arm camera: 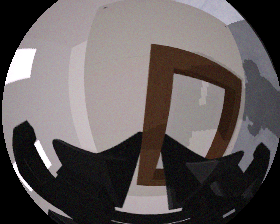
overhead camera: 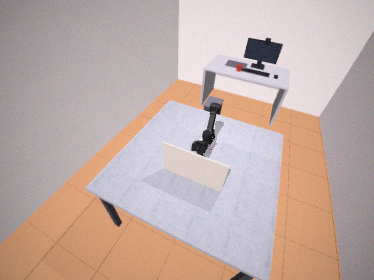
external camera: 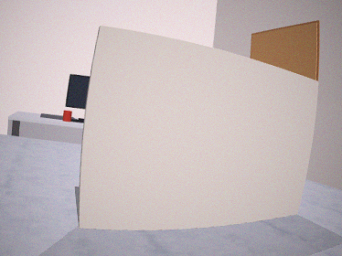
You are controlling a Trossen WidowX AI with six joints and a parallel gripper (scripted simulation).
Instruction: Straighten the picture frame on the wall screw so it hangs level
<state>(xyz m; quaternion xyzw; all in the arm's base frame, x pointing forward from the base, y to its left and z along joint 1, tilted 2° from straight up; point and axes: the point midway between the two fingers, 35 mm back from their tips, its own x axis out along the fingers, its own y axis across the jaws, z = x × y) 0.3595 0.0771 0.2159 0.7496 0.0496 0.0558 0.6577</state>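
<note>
The brown wooden picture frame lies 50 mm below my gripper tip, 10 mm to the left of it and 10 mm ahead of it. Also, from my gripper tip: wall panel (60 mm below, 20 mm ahead, 10 mm to the right).
</note>
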